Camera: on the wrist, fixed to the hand. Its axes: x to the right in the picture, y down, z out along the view.
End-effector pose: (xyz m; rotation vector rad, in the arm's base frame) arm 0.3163 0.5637 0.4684 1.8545 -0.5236 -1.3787
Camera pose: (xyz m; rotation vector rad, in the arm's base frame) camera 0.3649 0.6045 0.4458 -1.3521 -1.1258 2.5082
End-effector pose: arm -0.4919 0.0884 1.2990 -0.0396 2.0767 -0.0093
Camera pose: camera -0.5406 0.0500 1.3253 -1.6463 1.0823 -0.4761
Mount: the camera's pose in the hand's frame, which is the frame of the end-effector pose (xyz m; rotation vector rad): 0.0018 -0.0378 -0.0557 -0.3856 -0.5072 -1.5445
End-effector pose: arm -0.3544 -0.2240 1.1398 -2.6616 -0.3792 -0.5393
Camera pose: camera -0.3829 -0.2142 1.2000 1.7479 2.1186 0.2088
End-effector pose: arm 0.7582 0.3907 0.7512 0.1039 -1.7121 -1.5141
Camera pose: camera 0.7745 0.3357 0.7160 -0.7722 1.1220 2.1805
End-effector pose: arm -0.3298 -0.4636 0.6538 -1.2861 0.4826 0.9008
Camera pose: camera -0.2894 -0.5170 0.6615 -1.2519 -1.0556 -0.0714
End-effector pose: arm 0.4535 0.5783 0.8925 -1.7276 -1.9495 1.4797
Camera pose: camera 0.4642 0.6163 0.9471 0.4544 -2.6850 0.8627
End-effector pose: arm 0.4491 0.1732 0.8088 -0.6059 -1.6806 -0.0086
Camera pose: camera 0.4852 0.1226 0.8347 0.6041 -2.2641 -1.3869
